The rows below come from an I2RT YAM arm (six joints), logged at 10 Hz.
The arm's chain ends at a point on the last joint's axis. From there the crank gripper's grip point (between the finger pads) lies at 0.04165 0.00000 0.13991 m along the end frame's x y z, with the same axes.
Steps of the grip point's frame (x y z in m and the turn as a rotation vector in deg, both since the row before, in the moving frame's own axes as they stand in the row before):
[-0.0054 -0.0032 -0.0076 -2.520 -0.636 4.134]
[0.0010 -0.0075 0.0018 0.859 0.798 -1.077]
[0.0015 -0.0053 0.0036 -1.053 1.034 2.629]
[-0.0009 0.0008 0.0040 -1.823 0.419 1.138]
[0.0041 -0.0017 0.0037 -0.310 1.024 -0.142]
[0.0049 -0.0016 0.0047 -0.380 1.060 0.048]
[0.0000 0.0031 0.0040 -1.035 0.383 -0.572]
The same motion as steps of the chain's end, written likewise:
[-0.0035 -0.0123 -0.0079 -2.520 -0.636 4.134]
[-0.0009 -0.0046 0.0024 0.859 0.798 -1.077]
[-0.0009 -0.0098 0.0044 -1.053 1.034 2.629]
[-0.0019 -0.0045 0.0044 -1.823 0.419 1.138]
[0.0016 -0.0023 0.0045 -0.310 1.024 -0.142]
[0.0023 -0.0026 0.0055 -0.380 1.060 0.048]
[-0.0009 0.0010 0.0043 -1.035 0.383 -0.572]

